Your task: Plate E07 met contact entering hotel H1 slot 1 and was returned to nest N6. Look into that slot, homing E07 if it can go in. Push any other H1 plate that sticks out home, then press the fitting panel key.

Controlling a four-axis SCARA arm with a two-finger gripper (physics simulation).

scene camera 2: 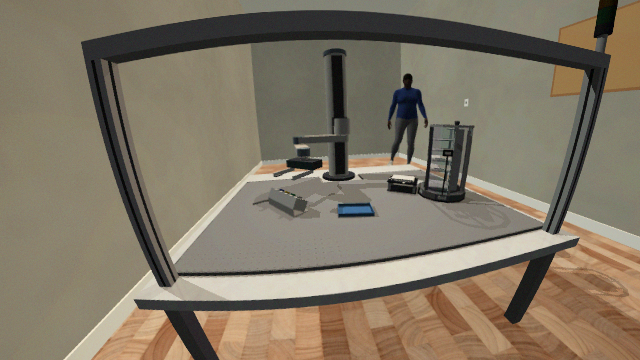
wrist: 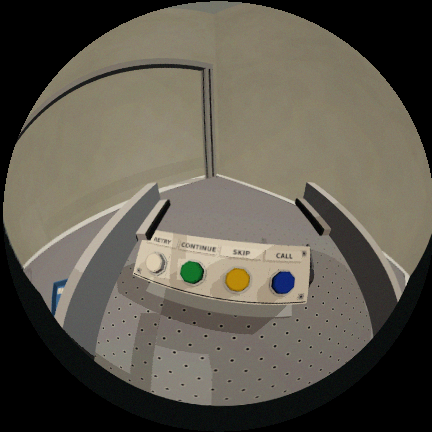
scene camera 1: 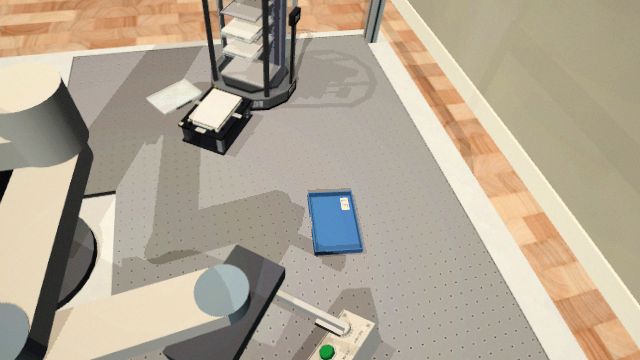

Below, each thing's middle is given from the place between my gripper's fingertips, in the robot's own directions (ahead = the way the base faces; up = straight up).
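Labels:
Counted from my hand, the blue tray (scene camera 1: 334, 228) is 120 mm ahead, 320 mm to the left and 150 mm below. The white plate (scene camera 1: 215, 110) is 100 mm behind my hand, 670 mm to the left of it and 90 mm below it. There is also the rack tower (scene camera 1: 269, 81), which is 30 mm ahead of my hand, 840 mm to the left of it and 40 mm above it. Going by their middles, of the things named here the blue tray is the nearest to my hand and the rack tower is the farthest from my hand.

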